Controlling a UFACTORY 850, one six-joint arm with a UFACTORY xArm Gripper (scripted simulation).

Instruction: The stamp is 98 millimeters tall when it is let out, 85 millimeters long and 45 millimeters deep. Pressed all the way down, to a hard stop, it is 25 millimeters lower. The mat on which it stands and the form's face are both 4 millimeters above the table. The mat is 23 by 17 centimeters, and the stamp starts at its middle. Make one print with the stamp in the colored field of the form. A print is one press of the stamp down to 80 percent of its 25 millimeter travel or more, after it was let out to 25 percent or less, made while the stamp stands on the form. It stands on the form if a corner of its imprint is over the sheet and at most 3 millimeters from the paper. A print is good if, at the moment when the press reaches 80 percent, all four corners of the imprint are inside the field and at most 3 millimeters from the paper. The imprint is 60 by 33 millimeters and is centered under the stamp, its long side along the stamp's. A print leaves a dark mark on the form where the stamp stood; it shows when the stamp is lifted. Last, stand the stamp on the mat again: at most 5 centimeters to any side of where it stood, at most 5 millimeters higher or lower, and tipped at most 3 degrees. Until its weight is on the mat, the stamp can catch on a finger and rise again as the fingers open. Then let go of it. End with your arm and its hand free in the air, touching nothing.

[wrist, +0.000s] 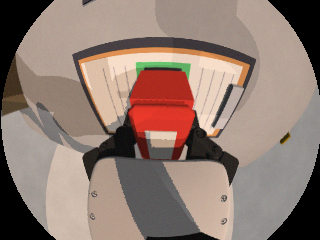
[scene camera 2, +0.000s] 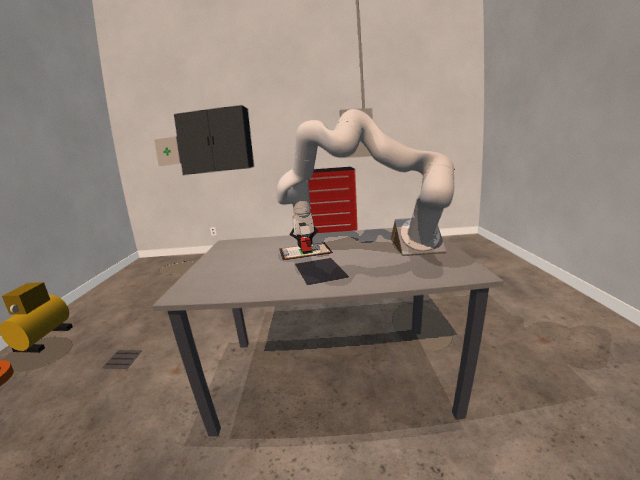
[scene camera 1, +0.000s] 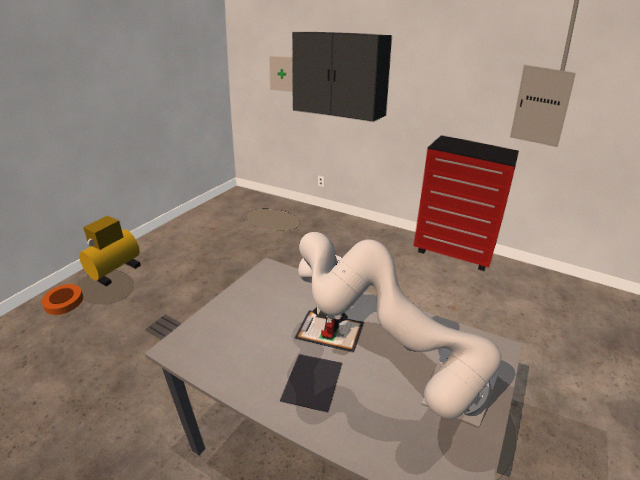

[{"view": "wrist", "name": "gripper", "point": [162, 106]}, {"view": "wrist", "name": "red stamp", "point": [161, 115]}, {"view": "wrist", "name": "form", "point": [218, 76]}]
